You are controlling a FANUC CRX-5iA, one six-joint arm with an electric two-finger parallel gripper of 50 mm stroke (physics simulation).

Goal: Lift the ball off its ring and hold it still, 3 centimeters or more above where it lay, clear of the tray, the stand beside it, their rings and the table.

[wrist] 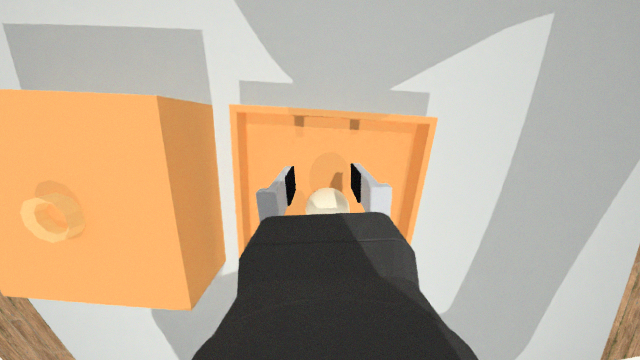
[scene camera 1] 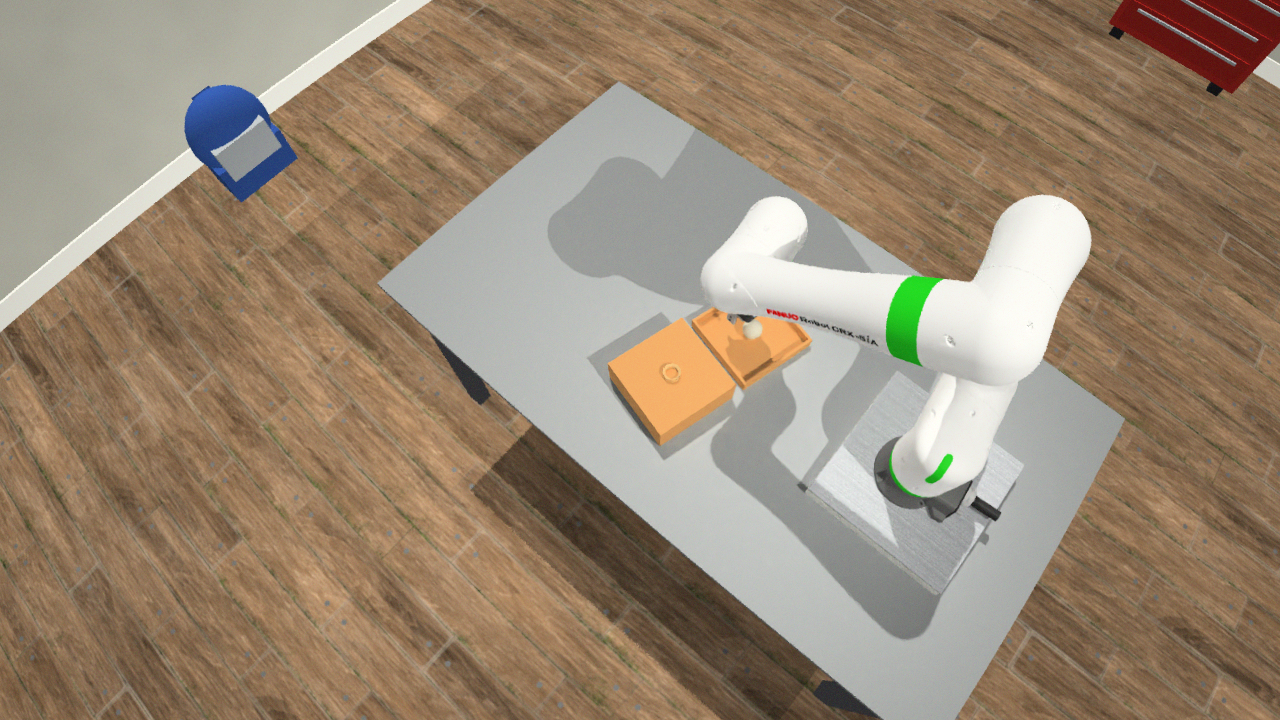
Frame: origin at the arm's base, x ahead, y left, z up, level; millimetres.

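Seen in the pictures: gripper, fingertip midpoint: [wrist: 322, 176]; arm's base, link origin: [scene camera 1: 909, 472].
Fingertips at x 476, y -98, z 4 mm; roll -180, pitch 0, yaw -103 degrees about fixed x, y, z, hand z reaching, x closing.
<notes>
Offsets run from my fingertips to a thing's middle. "spot": to the spot under its first point. Level surfaces: height alone.
The cream ball @(dy +6, dx -39, dz -19 mm) [scene camera 1: 751, 330] [wrist: 327, 200] lies in the shallow orange tray [scene camera 1: 778, 364] [wrist: 265, 109]; its lower part is hidden by the gripper body in the wrist view, and the ring under it cannot be made out. My gripper [scene camera 1: 741, 317] [wrist: 322, 176] is open over the tray. In the wrist view the ball shows between the two fingers sideways, a little nearer the gripper body than the fingertips, with a gap on each side. How high the tips are above it is hard to tell.
The taller orange stand [scene camera 1: 644, 385] [wrist: 115, 150] is beside the tray, with a ring @(spot: dy +224, dx +47, dz +31 mm) [scene camera 1: 663, 372] [wrist: 28, 216] on top. Both stand on the grey table @(dz -52 mm) [scene camera 1: 537, 313]. The arm's metal base plate [scene camera 1: 859, 465] is on the same table.
</notes>
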